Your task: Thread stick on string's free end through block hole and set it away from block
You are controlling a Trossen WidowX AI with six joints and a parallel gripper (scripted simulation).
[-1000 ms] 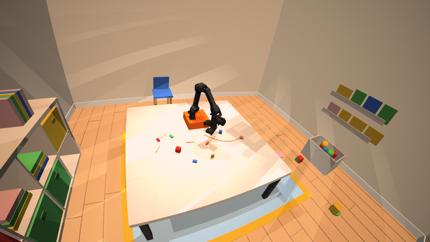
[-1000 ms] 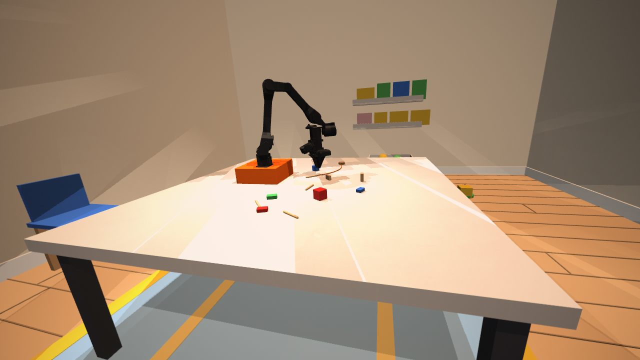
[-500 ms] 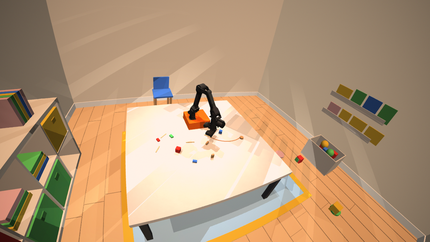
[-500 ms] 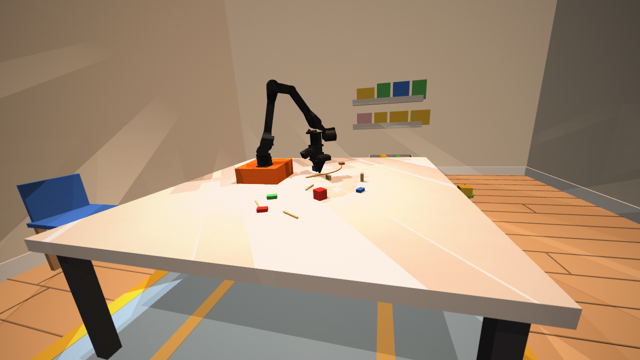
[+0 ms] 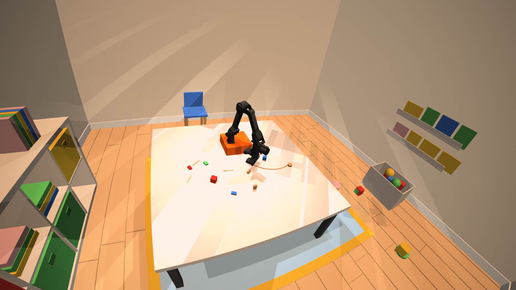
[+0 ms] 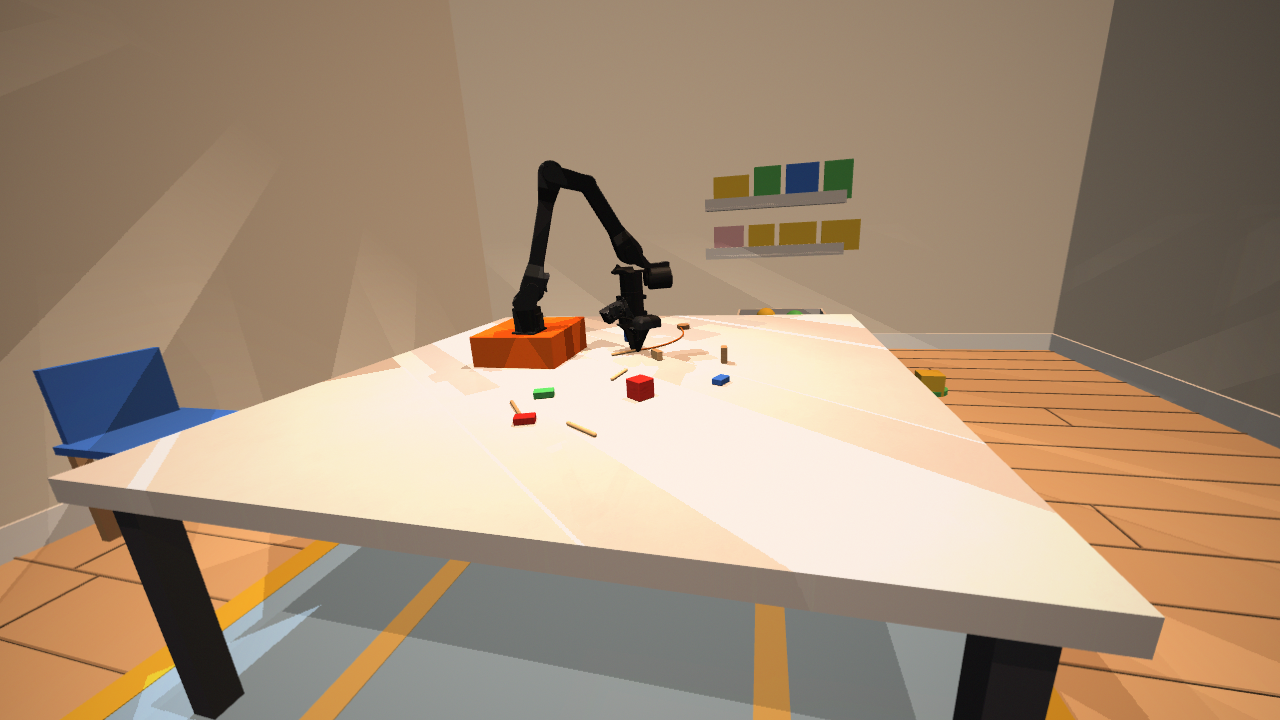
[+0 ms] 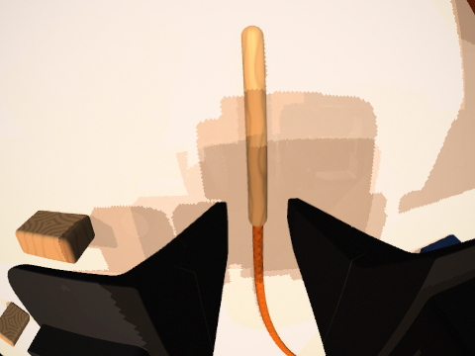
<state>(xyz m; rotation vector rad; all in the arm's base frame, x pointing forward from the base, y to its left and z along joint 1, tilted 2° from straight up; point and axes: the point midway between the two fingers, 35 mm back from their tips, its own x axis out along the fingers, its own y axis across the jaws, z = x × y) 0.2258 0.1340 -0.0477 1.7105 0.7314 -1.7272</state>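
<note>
Now: the thin wooden stick 1 cm behind my gripper tip and 1 cm to the right of it. The rest, counted from my gripper tip: blue cube: 5 cm behind, 12 cm to the left, 1 cm above; round wooden button: 5 cm ahead, 31 cm to the left; flat blue piece: 26 cm ahead, 22 cm to the right.
</note>
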